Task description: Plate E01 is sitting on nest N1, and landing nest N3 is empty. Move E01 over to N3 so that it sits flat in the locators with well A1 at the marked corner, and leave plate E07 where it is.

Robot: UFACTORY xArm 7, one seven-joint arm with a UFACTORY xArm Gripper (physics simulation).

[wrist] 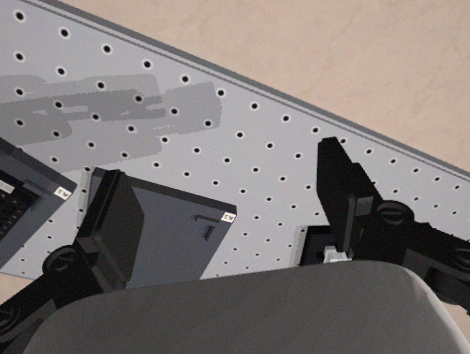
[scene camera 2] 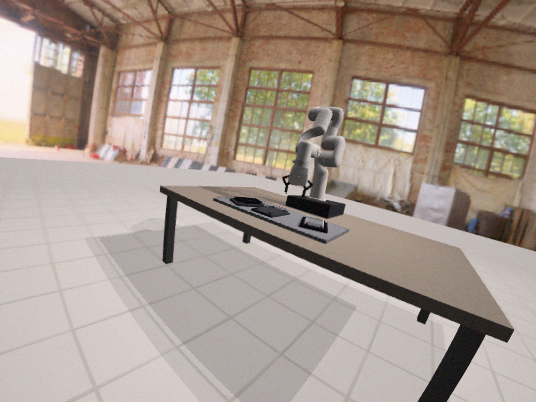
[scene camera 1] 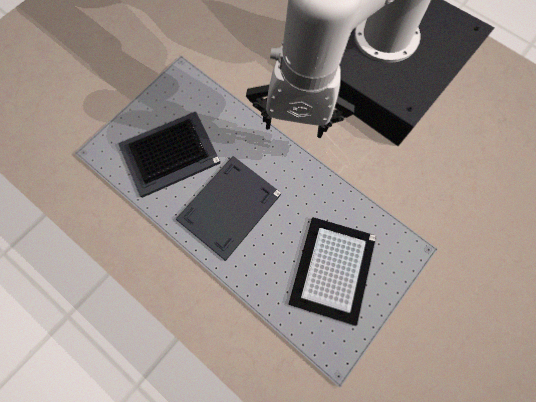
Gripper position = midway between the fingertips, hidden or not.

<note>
My gripper (scene camera 1: pixel 294 126) is open, with nothing in its grasp. Also in view: a black well plate (scene camera 1: pixel 157 155). Further things: a black nest (wrist: pixel 317 237).
My gripper is seen too in the wrist view (wrist: pixel 224 179).
</note>
